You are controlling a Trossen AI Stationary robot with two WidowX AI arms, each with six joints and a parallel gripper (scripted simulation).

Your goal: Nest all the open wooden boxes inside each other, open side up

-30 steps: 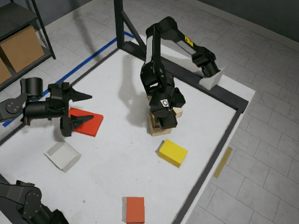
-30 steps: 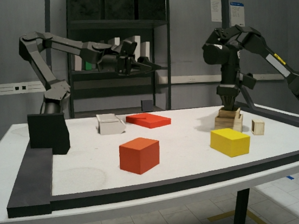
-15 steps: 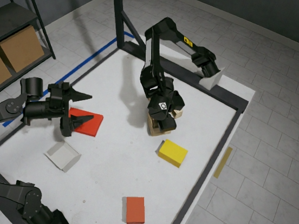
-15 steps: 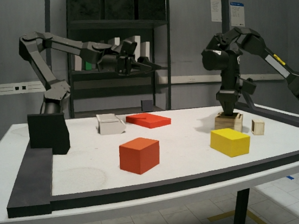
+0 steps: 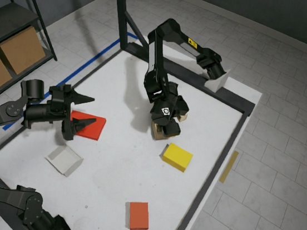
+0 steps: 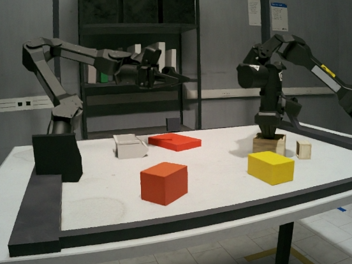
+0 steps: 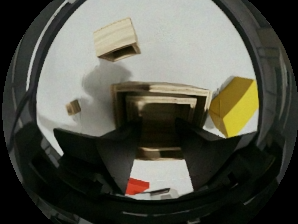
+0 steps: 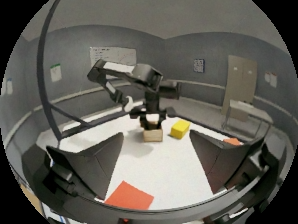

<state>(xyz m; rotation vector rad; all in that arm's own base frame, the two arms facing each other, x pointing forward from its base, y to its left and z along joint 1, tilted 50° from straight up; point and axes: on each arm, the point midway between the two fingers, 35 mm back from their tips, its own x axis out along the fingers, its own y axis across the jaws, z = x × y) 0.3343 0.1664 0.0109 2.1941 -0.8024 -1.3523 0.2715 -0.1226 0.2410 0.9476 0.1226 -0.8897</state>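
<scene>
Right now my left hand is 50 mm above the medium wooden box. The rest, counted from my left hand: biggest wooden box 60 mm below; then small wooden box 110 mm to the left, 50 mm below, 10 mm ahead; then tiny wooden box 130 mm behind, 90 mm to the left, 70 mm below.
</scene>
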